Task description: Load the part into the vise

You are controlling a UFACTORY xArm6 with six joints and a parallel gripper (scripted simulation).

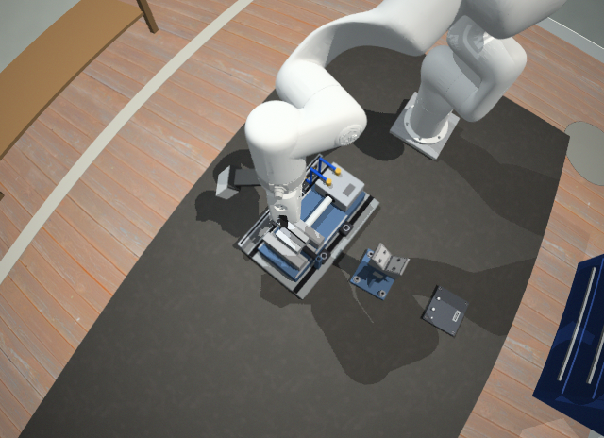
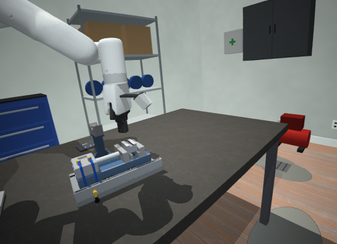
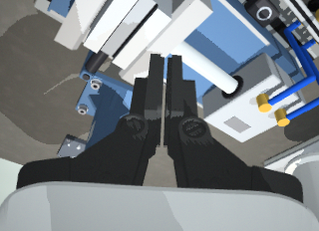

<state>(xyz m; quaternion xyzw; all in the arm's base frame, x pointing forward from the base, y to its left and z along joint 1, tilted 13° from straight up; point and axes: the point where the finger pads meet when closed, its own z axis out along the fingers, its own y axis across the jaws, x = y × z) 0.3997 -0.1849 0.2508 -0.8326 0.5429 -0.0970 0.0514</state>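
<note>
Now: hand 80 mm above the part, 30 mm short of it and 20 mm to the right of it. Round my hand: moving jaw: 110 mm below, 30 mm to the left, 10 mm behind; then fixed jaw: 110 mm below, 60 mm ahead, 10 mm to the left; then work stop: 90 mm below, 70 mm to the left, 40 mm ahead.
</note>
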